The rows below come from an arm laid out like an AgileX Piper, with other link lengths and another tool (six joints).
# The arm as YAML. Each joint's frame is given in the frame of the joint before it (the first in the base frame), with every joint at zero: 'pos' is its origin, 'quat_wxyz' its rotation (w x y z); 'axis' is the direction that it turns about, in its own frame. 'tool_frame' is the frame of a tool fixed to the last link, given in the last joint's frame.
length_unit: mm
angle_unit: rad
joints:
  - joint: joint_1
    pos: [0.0, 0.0, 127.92]
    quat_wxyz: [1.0, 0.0, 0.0, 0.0]
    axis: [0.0, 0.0, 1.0]
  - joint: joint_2
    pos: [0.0, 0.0, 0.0]
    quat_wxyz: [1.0, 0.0, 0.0, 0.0]
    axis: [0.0, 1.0, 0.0]
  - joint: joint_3
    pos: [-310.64, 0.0, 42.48]
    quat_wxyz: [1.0, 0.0, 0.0, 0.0]
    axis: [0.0, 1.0, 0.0]
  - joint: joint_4
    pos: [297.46, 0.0, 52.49]
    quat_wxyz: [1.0, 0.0, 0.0, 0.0]
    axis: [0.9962, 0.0, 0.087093]
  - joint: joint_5
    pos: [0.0, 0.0, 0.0]
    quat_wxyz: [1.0, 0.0, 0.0, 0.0]
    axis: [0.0, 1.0, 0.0]
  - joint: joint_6
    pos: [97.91, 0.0, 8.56]
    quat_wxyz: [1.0, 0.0, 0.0, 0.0]
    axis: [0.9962, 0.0, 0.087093]
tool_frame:
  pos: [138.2, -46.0, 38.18]
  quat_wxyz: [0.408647, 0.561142, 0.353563, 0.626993]
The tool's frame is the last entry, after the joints.
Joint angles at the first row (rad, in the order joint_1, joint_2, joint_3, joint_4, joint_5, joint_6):
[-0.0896, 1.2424, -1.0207, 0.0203, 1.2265, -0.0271]
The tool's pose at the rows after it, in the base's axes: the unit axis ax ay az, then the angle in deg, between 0 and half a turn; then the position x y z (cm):
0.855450 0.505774 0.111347 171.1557 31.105 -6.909 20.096
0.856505 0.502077 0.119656 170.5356 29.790 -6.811 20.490
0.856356 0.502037 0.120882 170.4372 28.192 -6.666 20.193
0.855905 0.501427 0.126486 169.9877 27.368 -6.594 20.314
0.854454 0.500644 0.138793 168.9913 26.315 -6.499 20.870
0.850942 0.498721 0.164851 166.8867 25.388 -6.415 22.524
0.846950 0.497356 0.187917 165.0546 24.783 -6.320 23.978
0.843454 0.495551 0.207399 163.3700 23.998 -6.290 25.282
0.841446 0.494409 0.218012 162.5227 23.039 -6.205 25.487
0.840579 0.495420 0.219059 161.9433 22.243 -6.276 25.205
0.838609 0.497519 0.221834 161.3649 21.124 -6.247 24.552
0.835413 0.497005 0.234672 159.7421 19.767 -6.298 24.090
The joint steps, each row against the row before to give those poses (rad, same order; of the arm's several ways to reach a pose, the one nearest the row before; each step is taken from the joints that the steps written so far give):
[0.0000, -0.0278, 0.0000, 0.0000, 0.0000, 0.0044]
[0.0000, -0.0573, 0.0350, 0.0000, 0.0024, 0.0076]
[0.0001, -0.0559, 0.0492, 0.0000, 0.0038, 0.0000]
[-0.0001, -0.0383, 0.0245, 0.0000, 0.0000, 0.0006]
[0.0000, -0.0586, 0.0258, 0.0000, 0.0025, 0.0000]
[0.0000, -0.0764, 0.0076, 0.0001, 0.0048, 0.0000]
[0.0016, -0.0573, 0.0001, -0.0001, 0.0008, 0.0000]
[0.0000, -0.0554, 0.0000, -0.0018, 0.0063, 0.0000]
[0.0000, -0.0509, 0.0232, 0.0000, 0.0017, 0.0000]
[0.0000, -0.0354, 0.0255, -0.0066, 0.0024, -0.0021]
[0.0000, -0.0537, 0.0434, -0.0039, 0.0000, -0.0054]
[-0.0001, -0.0831, 0.0545, -0.0080, -0.0090, -0.0021]

